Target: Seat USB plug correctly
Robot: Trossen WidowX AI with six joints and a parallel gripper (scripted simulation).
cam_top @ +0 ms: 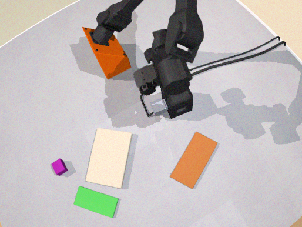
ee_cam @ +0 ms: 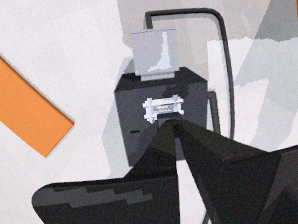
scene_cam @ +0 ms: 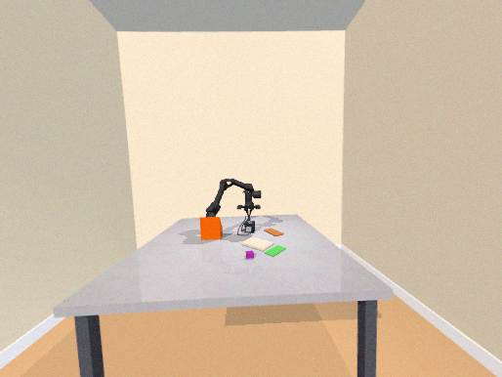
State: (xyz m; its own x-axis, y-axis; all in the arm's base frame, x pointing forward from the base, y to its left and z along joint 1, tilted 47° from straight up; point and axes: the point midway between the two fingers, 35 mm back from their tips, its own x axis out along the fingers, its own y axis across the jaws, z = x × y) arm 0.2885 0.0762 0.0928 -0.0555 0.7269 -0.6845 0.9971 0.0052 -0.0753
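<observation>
Right now the white-framed socket is 10 mm to the left of my gripper tip and 50 mm below it. The rest, counted from my gripper tip: dark USB plug (20 mm below); then orange plastic piece (190 mm ahead, 10 mm to the right, 120 mm below); then cream slab (70 mm ahead, 250 mm to the right, 110 mm below).
</observation>
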